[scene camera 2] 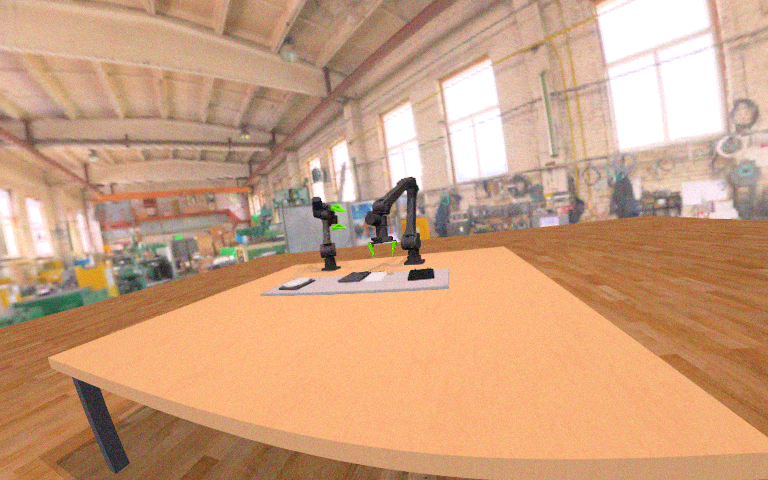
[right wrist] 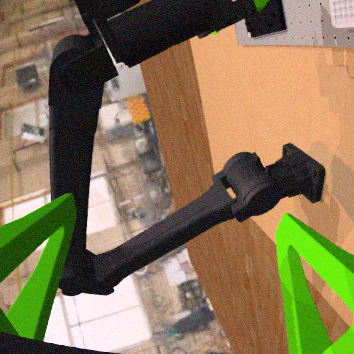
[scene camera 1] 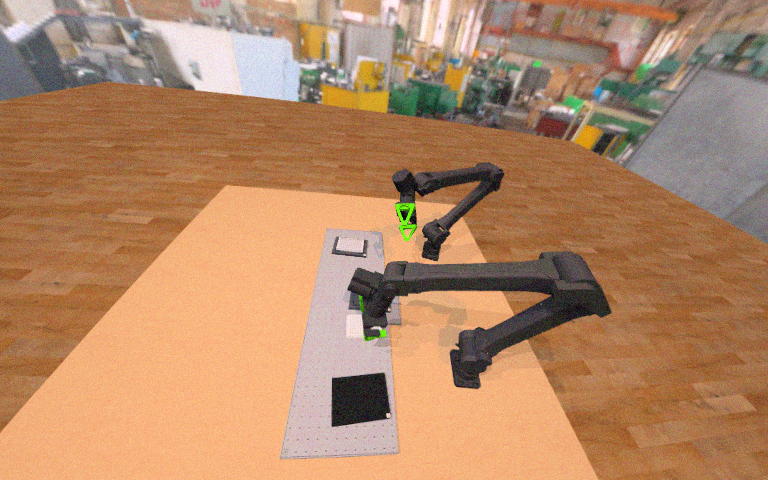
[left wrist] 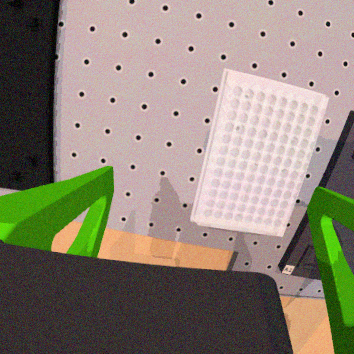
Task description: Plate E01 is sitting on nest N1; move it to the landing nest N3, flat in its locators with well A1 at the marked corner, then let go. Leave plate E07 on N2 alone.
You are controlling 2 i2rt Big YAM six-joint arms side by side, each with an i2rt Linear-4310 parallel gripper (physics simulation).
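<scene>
A loose white well plate, which I take for E01 (scene camera 1: 353, 326) (scene camera 2: 375, 276) (left wrist: 260, 155) (right wrist: 342, 12), lies on the pegboard between a dark nest (scene camera 1: 354, 301) (scene camera 2: 353, 276) (left wrist: 342, 160) and a large black nest (scene camera 1: 360, 399) (scene camera 2: 420, 274) (left wrist: 27, 95). It sits askew, apparently in neither. Another white plate, apparently E07 (scene camera 1: 350, 245) (scene camera 2: 297, 283), sits on the far nest. Nest numbers are unreadable. My left gripper (scene camera 1: 369, 321) (scene camera 2: 382, 254) (left wrist: 215, 188) is open and empty above the loose plate. My right gripper (scene camera 1: 406, 223) (scene camera 2: 343, 218) is open and empty, held high.
The perforated grey board (scene camera 1: 339, 356) (scene camera 2: 396, 285) (left wrist: 160, 120) carries the nests near the arm bases. The left arm partly covers the middle nest in scene camera 1. A small white corner marker (scene camera 1: 387, 415) shows on the black nest; a labelled corner tag (left wrist: 288, 270) shows on the dark nest.
</scene>
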